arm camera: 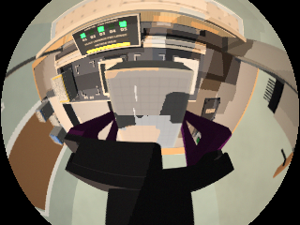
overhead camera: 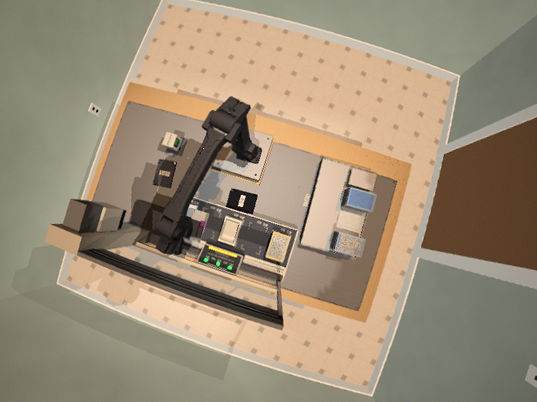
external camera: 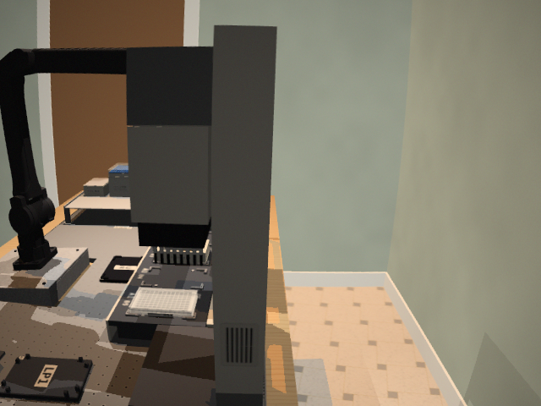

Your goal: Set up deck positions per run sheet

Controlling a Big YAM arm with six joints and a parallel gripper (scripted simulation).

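The pale block is 10 mm below my hand. From my hand the other things lie so: pipetting head 350 mm to the right, 100 mm above, 60 mm ahead; cream reservoir 220 mm below, 120 mm to the left; regrip nest 280 mm below, 160 mm behind, 130 mm to the left.
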